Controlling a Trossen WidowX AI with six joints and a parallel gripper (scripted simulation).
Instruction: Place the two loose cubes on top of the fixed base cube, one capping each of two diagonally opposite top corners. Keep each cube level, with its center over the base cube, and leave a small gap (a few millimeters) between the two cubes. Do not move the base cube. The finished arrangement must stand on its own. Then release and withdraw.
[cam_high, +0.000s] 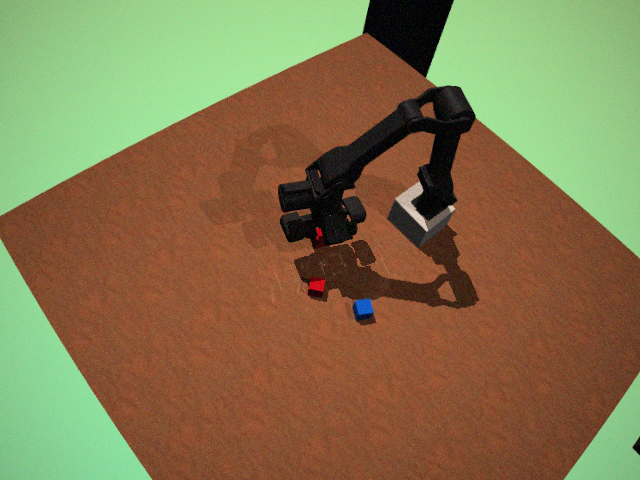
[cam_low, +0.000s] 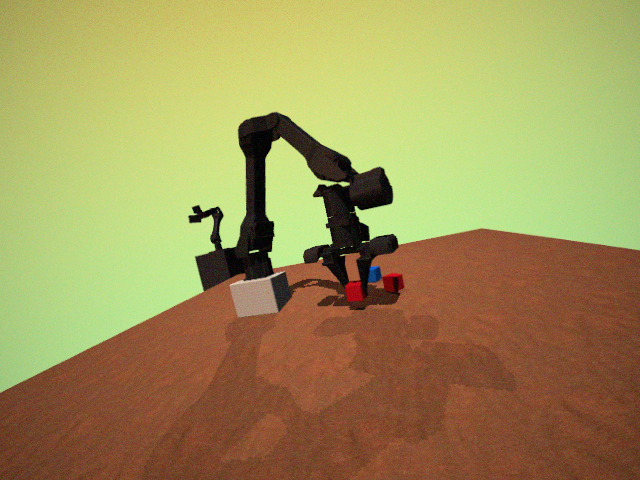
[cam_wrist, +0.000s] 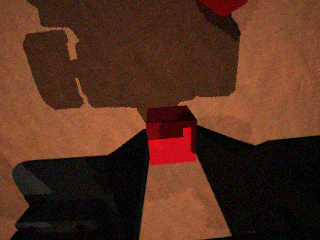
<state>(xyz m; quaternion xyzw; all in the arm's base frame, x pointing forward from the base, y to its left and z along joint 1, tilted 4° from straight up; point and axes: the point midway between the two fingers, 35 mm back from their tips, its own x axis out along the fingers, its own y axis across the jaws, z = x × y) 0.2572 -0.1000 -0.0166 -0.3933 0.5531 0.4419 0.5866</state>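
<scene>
My gripper tip is 190 mm to the right of the blue cube, 30 mm short of it and 20 mm above it.
</scene>
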